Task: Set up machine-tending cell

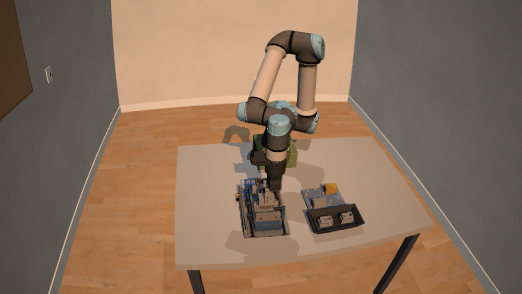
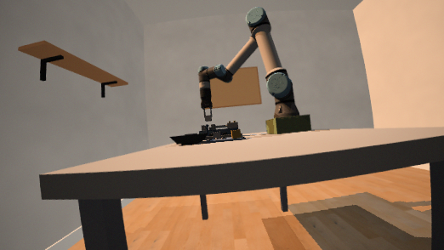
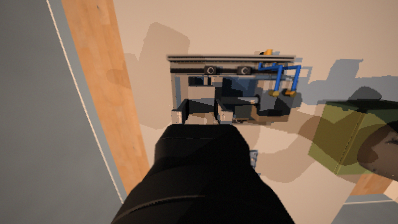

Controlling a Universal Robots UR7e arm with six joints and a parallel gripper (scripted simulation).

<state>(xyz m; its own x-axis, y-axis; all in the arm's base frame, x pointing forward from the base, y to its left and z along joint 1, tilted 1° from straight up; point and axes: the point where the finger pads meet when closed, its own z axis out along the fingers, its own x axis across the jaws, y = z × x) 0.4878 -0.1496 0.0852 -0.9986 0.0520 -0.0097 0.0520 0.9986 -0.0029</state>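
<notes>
The vise lies 13 cm below my hand, 7 cm behind it and 1 cm to the left of it. From my hand the other things lie so: brass blank (35 cm to the left, 15 cm behind, 14 cm below).
</notes>
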